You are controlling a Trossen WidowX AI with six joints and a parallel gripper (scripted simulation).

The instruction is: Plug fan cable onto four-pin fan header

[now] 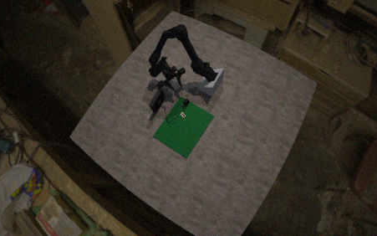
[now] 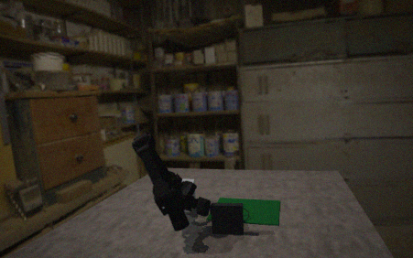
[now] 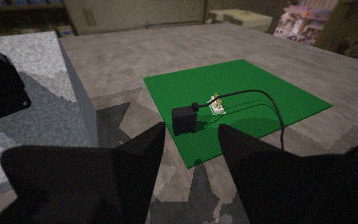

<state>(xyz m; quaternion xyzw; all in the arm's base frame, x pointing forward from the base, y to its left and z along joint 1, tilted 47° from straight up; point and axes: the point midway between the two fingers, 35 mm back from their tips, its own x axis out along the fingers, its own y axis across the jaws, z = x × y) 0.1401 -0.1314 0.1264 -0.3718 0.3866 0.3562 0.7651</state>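
Now: gripper tip 6 cm to the right of the dark plug, 6 cm above it and 3 cm short of it. Also, from my gripper tip: dark fan 11 cm ahead, 9 cm to the right, 3 cm below; then green board 17 cm ahead, 10 cm to the left, 10 cm below.
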